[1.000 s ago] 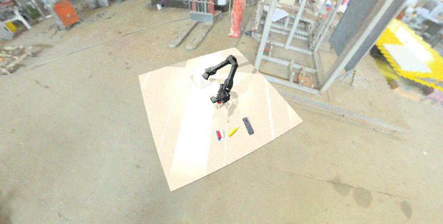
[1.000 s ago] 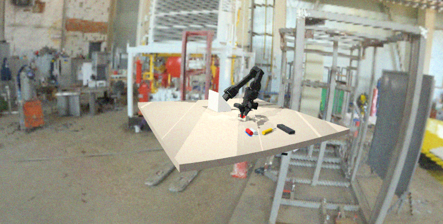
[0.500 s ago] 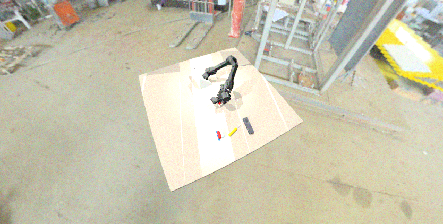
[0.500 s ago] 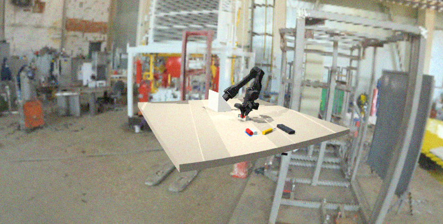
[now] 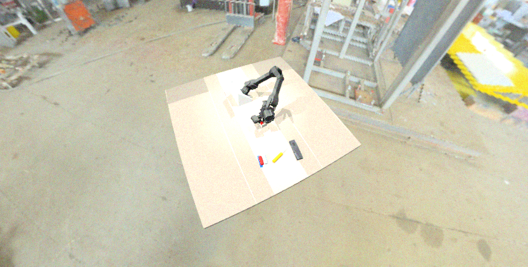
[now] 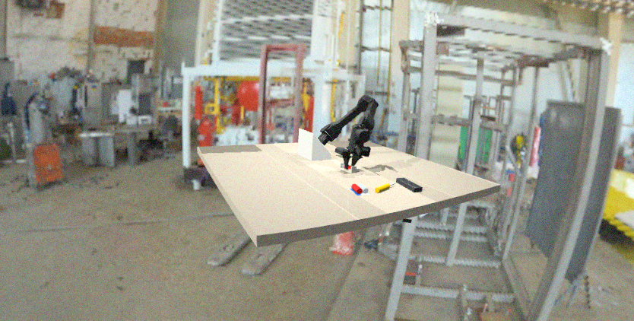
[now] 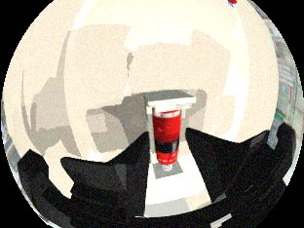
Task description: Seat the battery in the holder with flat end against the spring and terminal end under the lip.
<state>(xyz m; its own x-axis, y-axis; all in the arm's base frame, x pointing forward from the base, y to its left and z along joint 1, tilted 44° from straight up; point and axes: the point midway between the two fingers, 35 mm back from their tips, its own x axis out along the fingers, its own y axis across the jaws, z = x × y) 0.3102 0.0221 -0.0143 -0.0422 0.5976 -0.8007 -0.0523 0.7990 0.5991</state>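
Now: gripper tip right at the battery. From my gripper tip the other things lie so: yellow screwdriver (31 cm ahead, 1 cm to the right); then black bar (33 cm ahead, 11 cm to the left).
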